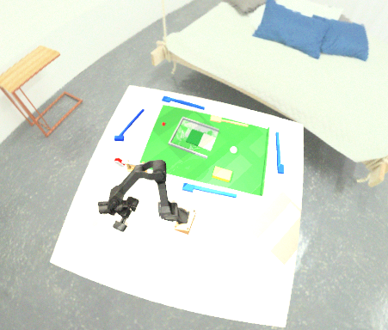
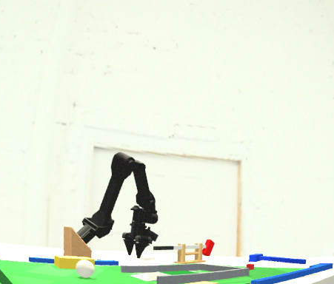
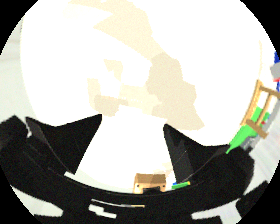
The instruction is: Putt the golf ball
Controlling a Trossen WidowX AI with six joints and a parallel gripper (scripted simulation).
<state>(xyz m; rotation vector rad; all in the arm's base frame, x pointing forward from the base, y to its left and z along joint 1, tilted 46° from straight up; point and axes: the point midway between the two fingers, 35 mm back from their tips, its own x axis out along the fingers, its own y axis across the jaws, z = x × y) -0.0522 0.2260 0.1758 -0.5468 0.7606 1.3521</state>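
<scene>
Right now my gripper tip is 300 mm short of the wooden stand, 50 mm to the right of it and 30 mm below it. From my gripper tip the other things lie so: red marker: 630 mm ahead, 20 mm to the right, 10 mm above; then grey frame: 580 mm ahead, 210 mm to the right; then yellow block: 430 mm to the right, 360 mm ahead, 10 mm above.
</scene>
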